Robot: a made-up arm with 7 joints.
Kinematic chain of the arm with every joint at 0, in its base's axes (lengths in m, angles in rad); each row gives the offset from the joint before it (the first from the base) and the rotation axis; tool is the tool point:
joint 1: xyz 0 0 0.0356 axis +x
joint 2: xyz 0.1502 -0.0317 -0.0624 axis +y
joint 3: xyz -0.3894 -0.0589 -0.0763 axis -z
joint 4: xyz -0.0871 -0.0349 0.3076 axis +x
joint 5: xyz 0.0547 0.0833 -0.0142 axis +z
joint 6: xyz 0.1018 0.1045 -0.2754 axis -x
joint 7: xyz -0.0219 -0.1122 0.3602 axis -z
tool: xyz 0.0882 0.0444 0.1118
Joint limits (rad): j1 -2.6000..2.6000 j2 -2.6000..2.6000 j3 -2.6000..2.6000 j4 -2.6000..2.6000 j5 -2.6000..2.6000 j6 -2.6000..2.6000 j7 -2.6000..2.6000
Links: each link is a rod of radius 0.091 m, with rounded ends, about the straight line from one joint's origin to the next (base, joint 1, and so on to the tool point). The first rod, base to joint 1, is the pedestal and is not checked.
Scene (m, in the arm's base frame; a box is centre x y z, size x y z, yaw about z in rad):
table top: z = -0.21
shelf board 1: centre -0.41 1 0.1 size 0.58 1.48 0.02 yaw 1.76
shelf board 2: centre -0.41 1 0.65 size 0.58 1.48 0.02 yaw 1.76
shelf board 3: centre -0.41 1 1.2 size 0.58 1.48 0.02 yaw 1.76
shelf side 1: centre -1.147 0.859 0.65 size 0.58 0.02 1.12 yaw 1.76
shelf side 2: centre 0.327 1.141 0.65 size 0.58 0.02 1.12 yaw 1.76
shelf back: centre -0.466 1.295 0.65 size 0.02 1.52 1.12 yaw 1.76
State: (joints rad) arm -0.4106 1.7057 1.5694 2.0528 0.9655 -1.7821 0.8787
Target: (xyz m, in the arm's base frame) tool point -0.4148 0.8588 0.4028
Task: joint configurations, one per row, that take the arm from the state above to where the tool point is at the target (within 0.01 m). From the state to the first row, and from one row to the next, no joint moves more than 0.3 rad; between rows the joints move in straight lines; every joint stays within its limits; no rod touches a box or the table.
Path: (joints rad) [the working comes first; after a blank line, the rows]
Joints at the target: -0.7255 0.3160 -0.6525 1.8710 1.5263 -2.6000 1.2713
Straight joint move there: touches shelf side 2.

1: -0.3205 1.5264 1.2816 2.0441 1.0442 -1.7787 0.9488
2: -0.2303 1.3470 0.9937 2.0354 1.1229 -1.7752 1.0188
3: -0.1402 1.1677 0.7059 2.0267 1.2015 -1.7718 1.0889
4: -0.0501 0.9883 0.4180 2.0181 1.2802 -1.7683 1.1589
5: -0.2189 0.8202 0.1504 1.9813 1.3417 -1.9763 1.1870
6: -0.3878 0.6522 -0.1172 1.9445 1.4032 -2.1842 1.2151
7: -0.5566 0.4841 -0.3848 1.9078 1.4647 -2.3921 1.2432
8: -0.7255 0.3160 -0.6525 1.8710 1.5263 -2.6000 1.2713

